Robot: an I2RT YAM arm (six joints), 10 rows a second.
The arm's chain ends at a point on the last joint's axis. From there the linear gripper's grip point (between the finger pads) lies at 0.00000 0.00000 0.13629 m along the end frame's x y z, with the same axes.
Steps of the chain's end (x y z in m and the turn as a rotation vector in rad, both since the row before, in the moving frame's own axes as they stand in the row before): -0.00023, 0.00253, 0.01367, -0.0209, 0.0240, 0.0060; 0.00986, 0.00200, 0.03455, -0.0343, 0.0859, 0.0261; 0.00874, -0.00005, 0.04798, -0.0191, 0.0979, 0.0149; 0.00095, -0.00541, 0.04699, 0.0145, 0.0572, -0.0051; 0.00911, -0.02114, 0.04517, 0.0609, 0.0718, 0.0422
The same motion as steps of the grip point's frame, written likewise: 0.00303, 0.00539, 0.01360, -0.0209, 0.0240, 0.0060; 0.02149, 0.00682, 0.03397, -0.0343, 0.0859, 0.0261; 0.02204, 0.00265, 0.04730, -0.0191, 0.0979, 0.0149; 0.00874, -0.00740, 0.04675, 0.0145, 0.0572, -0.0051; 0.01905, -0.02922, 0.04457, 0.0609, 0.0718, 0.0422
